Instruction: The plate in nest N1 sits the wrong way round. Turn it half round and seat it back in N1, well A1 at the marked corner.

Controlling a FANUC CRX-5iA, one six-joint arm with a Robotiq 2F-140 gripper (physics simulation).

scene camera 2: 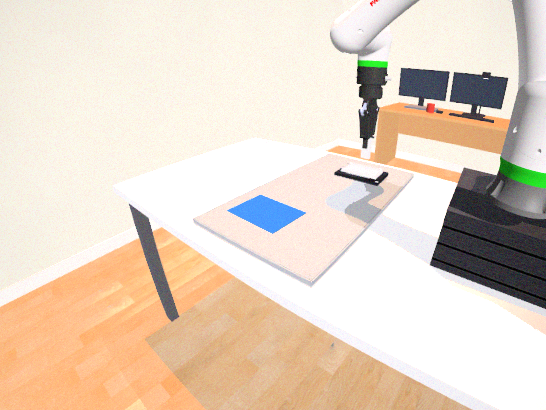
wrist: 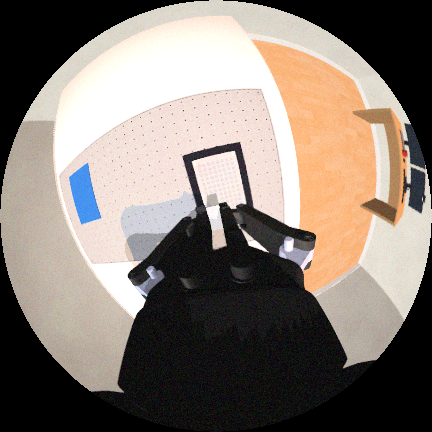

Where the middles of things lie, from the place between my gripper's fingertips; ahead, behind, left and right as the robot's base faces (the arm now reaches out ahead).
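Going by their middles, the white well plate (wrist: 219, 173) is the nearest to my hand of the things named here. The plate is 20 mm to the right of my hand, 20 mm ahead of it and 50 mm below it. I also see a flat blue rectangle (scene camera 2: 268, 214), and this is 400 mm to the left of my hand, 60 mm ahead of it and 70 mm below it.
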